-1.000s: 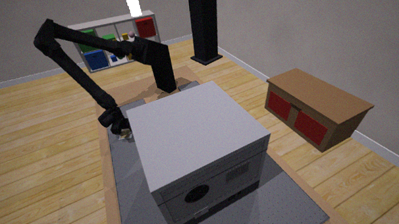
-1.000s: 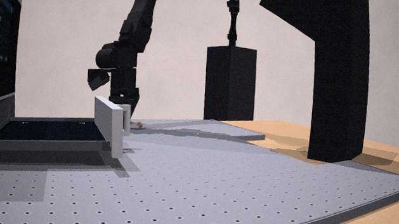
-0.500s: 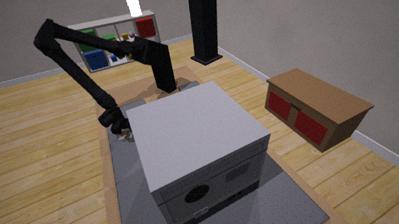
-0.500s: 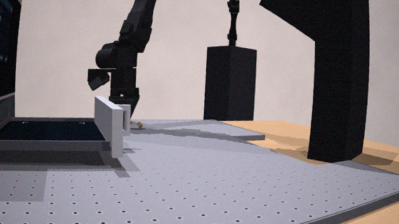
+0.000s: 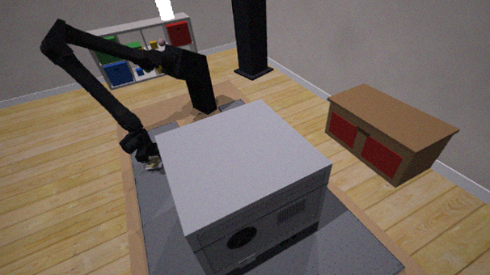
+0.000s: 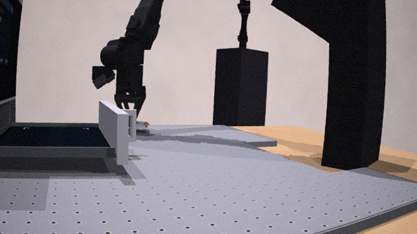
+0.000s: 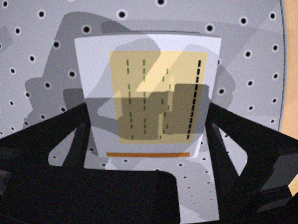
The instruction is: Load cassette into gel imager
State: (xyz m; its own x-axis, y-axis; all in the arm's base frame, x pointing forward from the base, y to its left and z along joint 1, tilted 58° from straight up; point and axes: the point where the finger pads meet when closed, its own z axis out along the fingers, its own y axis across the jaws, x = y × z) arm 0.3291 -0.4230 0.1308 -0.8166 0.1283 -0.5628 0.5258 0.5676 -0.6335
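Now: the drawer 26 cm ahead of my hand, 22 cm to the left of it and 3 cm above it. The rest, counted from my hand: finished cassette: 1 cm below, 1 cm behind.
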